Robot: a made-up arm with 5 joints.
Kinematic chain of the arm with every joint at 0, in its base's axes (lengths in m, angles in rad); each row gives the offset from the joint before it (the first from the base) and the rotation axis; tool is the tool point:
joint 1: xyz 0 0 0.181 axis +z
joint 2: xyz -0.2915 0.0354 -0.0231 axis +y
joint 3: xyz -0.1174 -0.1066 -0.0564 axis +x
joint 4: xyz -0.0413 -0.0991 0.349 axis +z
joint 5: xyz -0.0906 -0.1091 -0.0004 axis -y
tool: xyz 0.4 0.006 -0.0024
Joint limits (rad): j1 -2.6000..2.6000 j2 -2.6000..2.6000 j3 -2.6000..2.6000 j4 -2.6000..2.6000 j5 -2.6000..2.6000
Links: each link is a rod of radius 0.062 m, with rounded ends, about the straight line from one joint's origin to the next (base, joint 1, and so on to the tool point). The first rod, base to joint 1, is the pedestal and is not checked.
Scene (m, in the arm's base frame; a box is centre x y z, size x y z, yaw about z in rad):
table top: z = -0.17
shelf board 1: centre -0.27 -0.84 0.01 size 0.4 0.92 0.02 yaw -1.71
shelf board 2: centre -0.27 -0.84 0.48 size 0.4 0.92 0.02 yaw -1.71
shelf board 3: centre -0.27 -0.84 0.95 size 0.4 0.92 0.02 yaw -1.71
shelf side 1: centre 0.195 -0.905 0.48 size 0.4 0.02 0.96 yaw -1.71
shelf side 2: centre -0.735 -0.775 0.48 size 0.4 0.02 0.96 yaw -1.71
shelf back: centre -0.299 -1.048 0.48 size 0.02 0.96 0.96 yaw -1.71
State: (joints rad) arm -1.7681 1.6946 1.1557 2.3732 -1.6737
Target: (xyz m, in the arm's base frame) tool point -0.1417 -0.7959 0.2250
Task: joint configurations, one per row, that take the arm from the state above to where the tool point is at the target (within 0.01 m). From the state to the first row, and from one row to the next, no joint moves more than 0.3 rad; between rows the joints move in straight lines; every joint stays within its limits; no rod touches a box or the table.
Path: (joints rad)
1: -1.4702 1.6914 1.0991 2.2777 -1.7895
2: -1.1724 1.6883 1.0426 2.1822 -1.9053
3: -0.8745 1.6851 0.9860 2.0868 -2.0211
4: -0.5766 1.6819 0.9295 1.9913 -2.1368
5: -0.2788 1.6788 0.8729 1.8958 -2.2526
6: 0.0191 1.6756 0.8163 1.8003 -2.3684
7: 0.3169 1.6724 0.7598 1.7048 -2.4842
8: 0.6148 1.6693 0.7032 1.6094 -2.6000

